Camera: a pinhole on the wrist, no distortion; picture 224 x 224 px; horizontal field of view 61.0 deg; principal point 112.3 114.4 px. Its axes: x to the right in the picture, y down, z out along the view. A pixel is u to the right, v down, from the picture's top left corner.
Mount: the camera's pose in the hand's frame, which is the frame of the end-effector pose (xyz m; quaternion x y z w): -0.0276 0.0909 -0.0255 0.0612 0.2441 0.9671 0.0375
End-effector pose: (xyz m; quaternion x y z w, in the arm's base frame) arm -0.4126 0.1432 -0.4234 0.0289 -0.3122 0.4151 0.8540
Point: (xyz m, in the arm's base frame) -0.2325 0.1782 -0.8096
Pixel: behind the camera
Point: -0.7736 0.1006 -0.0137
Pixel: 113 192
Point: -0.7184 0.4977 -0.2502
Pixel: 24 13
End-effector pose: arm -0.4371 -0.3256 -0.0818 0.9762 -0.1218 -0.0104 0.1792
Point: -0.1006 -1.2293 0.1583
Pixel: outside the picture
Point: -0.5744 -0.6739 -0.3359
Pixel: 150 133
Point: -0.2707 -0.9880 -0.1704
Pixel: 19 28
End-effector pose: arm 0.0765 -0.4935 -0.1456 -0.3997 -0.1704 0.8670 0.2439
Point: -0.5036 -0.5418 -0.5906
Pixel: outside the picture
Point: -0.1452 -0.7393 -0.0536
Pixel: 165 128
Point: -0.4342 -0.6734 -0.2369
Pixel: 33 96
